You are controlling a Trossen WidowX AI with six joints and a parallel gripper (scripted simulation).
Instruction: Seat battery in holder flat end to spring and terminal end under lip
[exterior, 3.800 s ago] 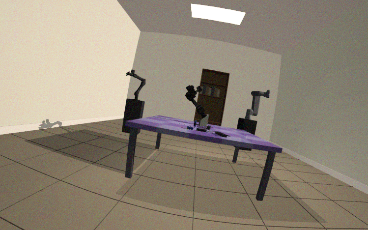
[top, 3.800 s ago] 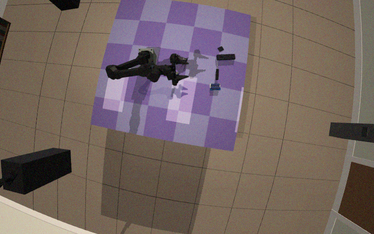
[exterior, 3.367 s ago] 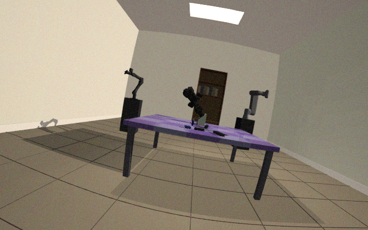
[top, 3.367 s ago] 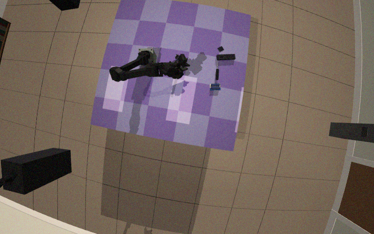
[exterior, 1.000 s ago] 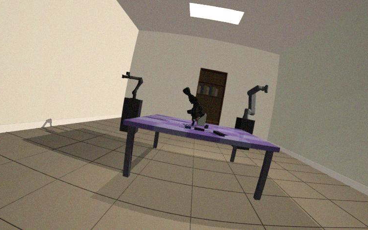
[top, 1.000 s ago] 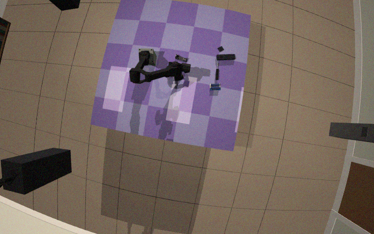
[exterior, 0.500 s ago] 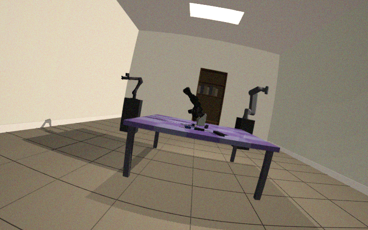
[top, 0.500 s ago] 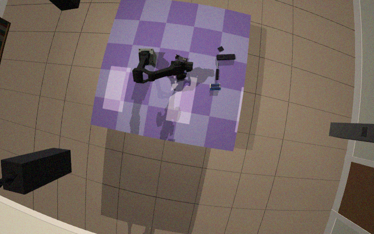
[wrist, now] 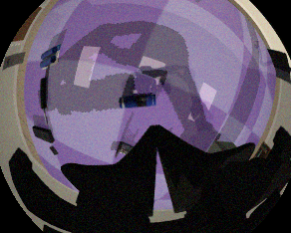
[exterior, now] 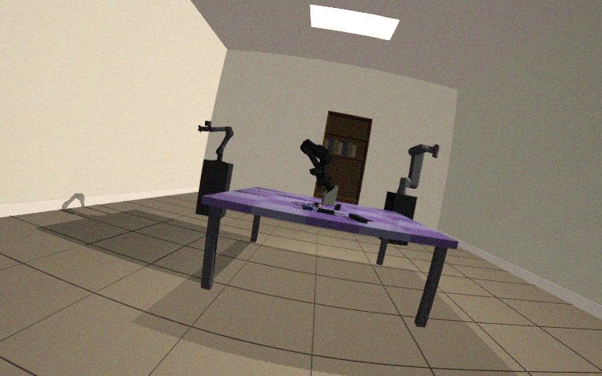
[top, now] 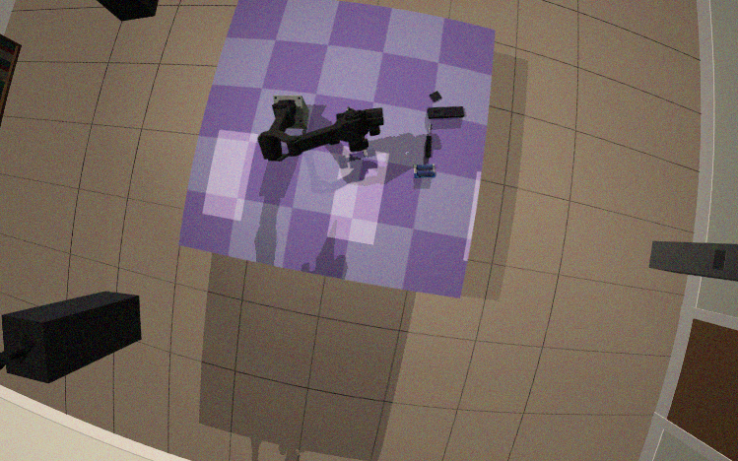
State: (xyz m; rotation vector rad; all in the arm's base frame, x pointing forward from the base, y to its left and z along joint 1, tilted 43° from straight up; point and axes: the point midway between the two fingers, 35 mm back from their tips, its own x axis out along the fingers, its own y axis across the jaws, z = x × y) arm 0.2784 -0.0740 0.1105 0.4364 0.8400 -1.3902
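My gripper tip is 11 cm above the blue battery, 2 cm short of it and 1 cm to the right of it. Round my gripper tip: black box (39 cm ahead, 18 cm to the left, 10 cm below); then spare blue batteries (30 cm ahead, 11 cm below, 9 cm to the right); then black piece (34 cm ahead, 26 cm to the left, 12 cm below).
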